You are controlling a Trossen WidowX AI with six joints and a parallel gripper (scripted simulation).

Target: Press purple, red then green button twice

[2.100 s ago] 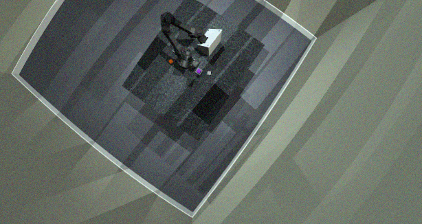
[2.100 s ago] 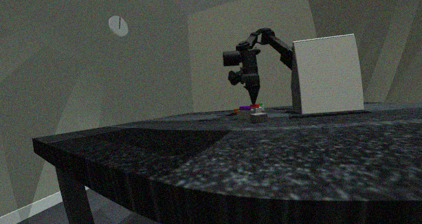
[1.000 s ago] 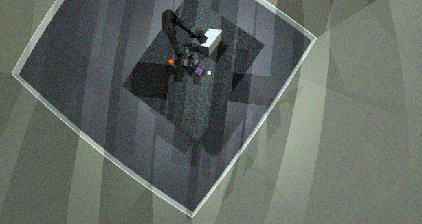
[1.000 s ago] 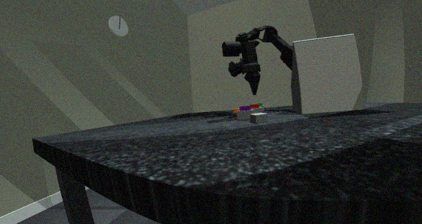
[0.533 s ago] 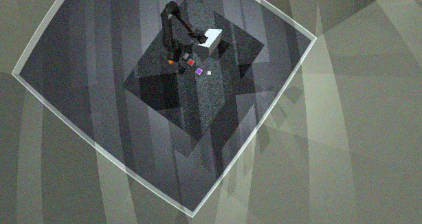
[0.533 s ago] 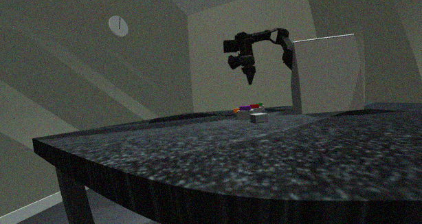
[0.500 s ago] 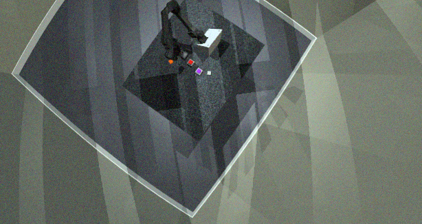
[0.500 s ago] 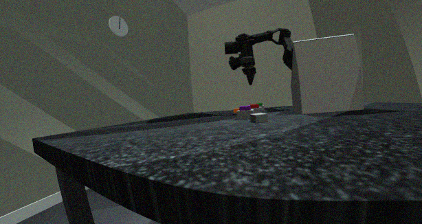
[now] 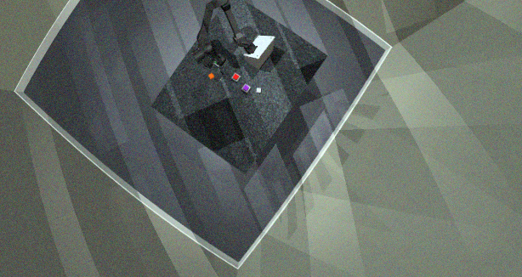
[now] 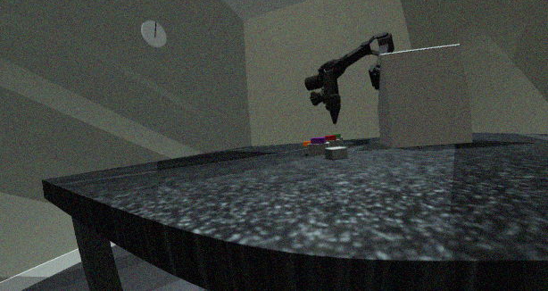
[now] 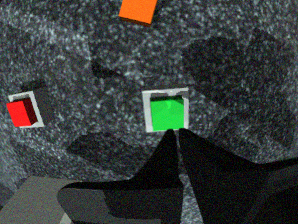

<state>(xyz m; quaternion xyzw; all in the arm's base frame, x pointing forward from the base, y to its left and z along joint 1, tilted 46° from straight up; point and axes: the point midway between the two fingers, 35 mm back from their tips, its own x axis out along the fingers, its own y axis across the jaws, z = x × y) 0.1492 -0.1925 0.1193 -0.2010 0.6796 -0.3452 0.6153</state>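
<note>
The green button lies 50 mm below my gripper tip. Also, from my gripper tip: red button: 40 mm ahead, 180 mm to the left, 50 mm below; then purple button: 80 mm ahead, 280 mm to the left, 50 mm below; then orange block: 110 mm ahead, 70 mm below.
</note>
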